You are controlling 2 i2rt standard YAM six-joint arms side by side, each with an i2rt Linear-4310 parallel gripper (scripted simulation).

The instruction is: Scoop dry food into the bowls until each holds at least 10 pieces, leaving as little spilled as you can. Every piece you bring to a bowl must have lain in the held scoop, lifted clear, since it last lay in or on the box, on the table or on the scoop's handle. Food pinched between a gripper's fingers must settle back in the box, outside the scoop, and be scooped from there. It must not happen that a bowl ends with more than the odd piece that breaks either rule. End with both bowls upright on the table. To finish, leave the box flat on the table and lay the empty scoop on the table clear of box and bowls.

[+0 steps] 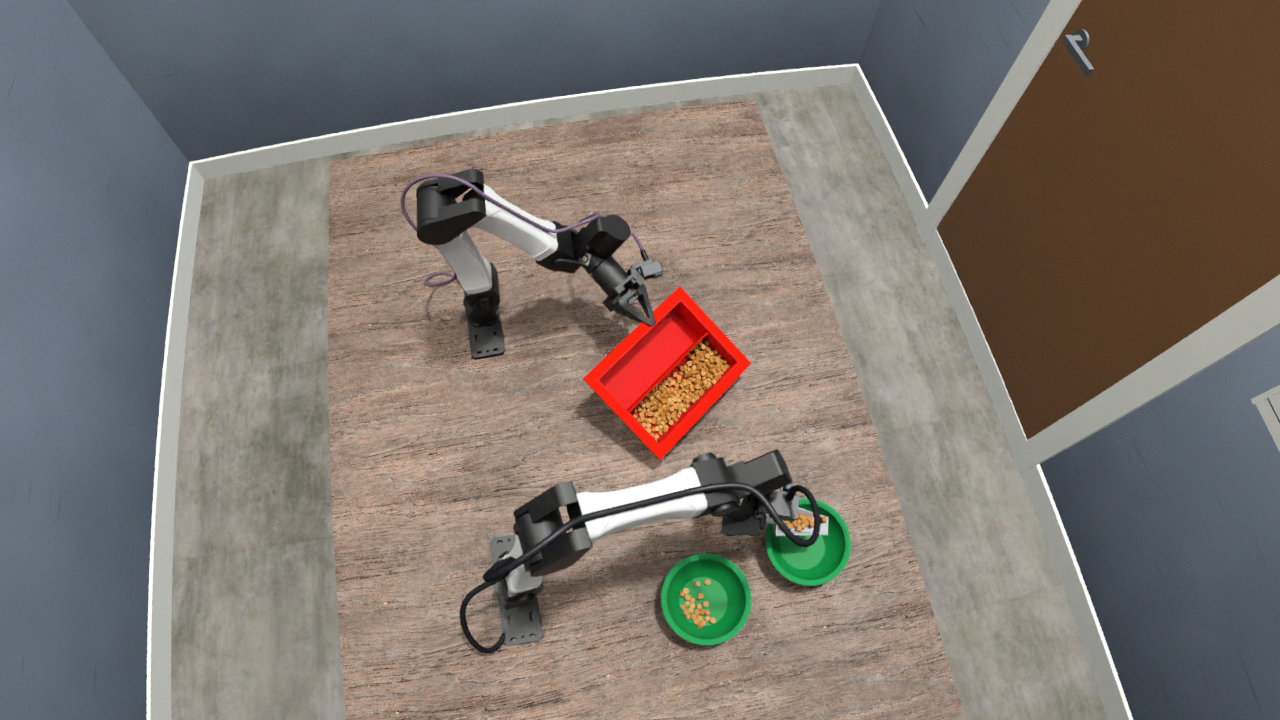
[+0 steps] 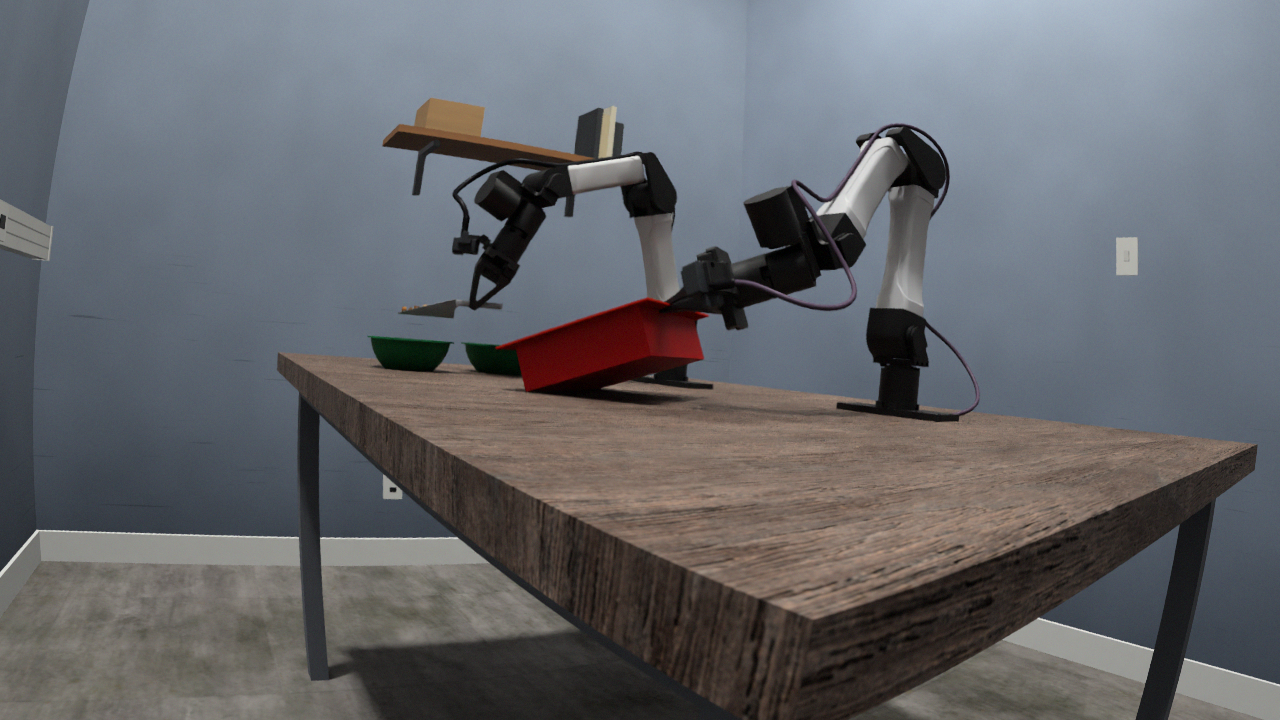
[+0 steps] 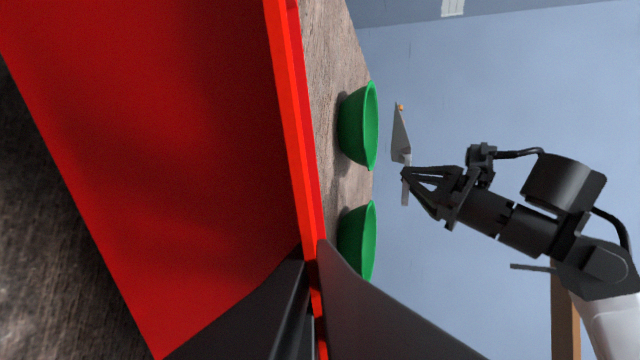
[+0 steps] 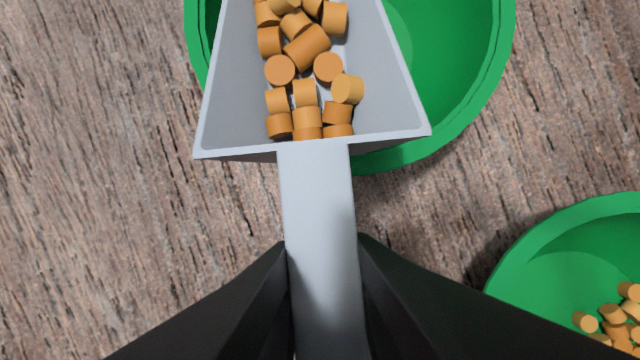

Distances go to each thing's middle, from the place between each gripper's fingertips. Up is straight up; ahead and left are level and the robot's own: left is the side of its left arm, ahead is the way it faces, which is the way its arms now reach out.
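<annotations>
With my left gripper (image 1: 653, 325), I see it's 90 mm to the left of the red box (image 2: 634, 340), 20 mm short of it and 50 mm above it. The grey scoop (image 2: 446, 309) is 420 mm to the right of that left hand, 150 mm ahead of it and 10 mm below it. Going by their middles, the red box is the nearest to my left gripper of the things named here.
For my right hand (image 2: 471, 308), I see the grey scoop 1 cm to the right of it, 4 cm ahead of it and 1 cm below it. The red box is 32 cm to the left of my right hand, 9 cm behind it and 5 cm below it. Of the things named here, the scoop is the nearest to my right hand, going by their middles.
</annotations>
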